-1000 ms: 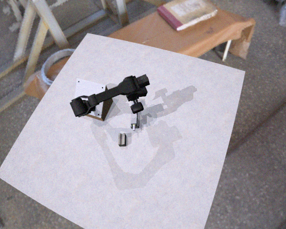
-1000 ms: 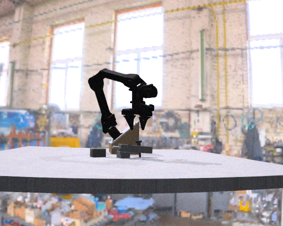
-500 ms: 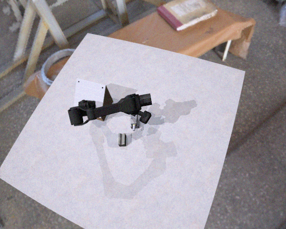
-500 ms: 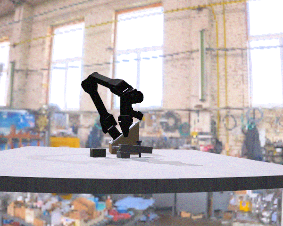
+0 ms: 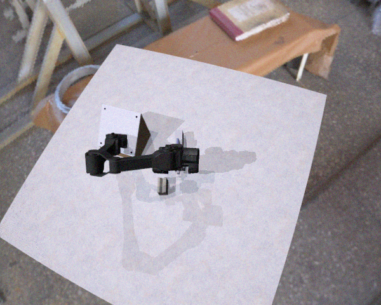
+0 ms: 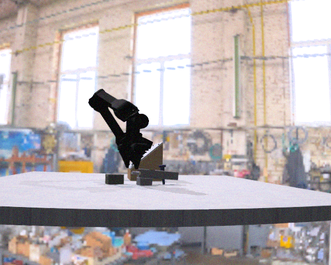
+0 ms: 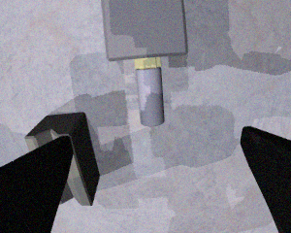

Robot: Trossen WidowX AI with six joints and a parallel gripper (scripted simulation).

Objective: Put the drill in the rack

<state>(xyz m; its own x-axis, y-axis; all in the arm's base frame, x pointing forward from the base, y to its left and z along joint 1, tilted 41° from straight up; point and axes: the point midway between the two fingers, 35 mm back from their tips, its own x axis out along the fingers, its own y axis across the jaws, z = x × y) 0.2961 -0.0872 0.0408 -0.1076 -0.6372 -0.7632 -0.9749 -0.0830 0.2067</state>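
The drill lies 20 mm behind my gripper tip, 60 mm to the left of it and 20 mm below it. From my gripper tip the other things lie so: rack (70 mm behind, 60 mm to the right, 50 mm below); blue key (40 mm behind, 140 mm to the left, 20 mm below).
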